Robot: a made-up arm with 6 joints.
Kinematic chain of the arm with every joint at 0, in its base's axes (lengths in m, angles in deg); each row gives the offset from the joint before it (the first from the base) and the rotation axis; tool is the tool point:
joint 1: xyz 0 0 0.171 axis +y
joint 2: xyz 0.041 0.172 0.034 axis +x
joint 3: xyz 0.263 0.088 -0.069 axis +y
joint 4: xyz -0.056 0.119 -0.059 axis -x
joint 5: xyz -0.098 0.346 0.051 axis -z
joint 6: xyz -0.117 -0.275 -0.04 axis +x
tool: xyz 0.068 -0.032 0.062
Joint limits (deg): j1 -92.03..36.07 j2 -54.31..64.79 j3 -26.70..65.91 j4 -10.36..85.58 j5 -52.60..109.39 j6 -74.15..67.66
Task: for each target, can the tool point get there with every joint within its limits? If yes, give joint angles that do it. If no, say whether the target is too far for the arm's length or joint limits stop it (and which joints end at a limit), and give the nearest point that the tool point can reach.
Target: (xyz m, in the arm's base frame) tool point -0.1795 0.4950 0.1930
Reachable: yes | joints -76.39 39.80 -7.61 1.81 28.38 -31.52
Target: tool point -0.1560 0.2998 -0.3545
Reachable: yes | joints -5.89 -43.90 8.15 53.86 81.92 10.01
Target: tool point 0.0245 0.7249 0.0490
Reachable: yes | joints -75.56 40.24 -4.94 73.65 70.20 -13.42
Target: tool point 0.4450 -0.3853 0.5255
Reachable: no: joint limits stop it (at a limit: joint 1, joint 2, joint 3, joint 4, joint 5, joint 6) | nearest point 0.6051 -0.2126 0.4182 | short by 0.259 m
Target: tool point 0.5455 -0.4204 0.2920
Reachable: no: joint limits stop it (at a limit: joint 1, joint 2, joint 4, joint 5, joint 6) | nearest point 0.6165 -0.3096 0.3075 | short by 0.133 m
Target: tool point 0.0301 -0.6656 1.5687
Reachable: no: too far | nearest point 0.0174 0.0950 0.9789 | short by 0.963 m
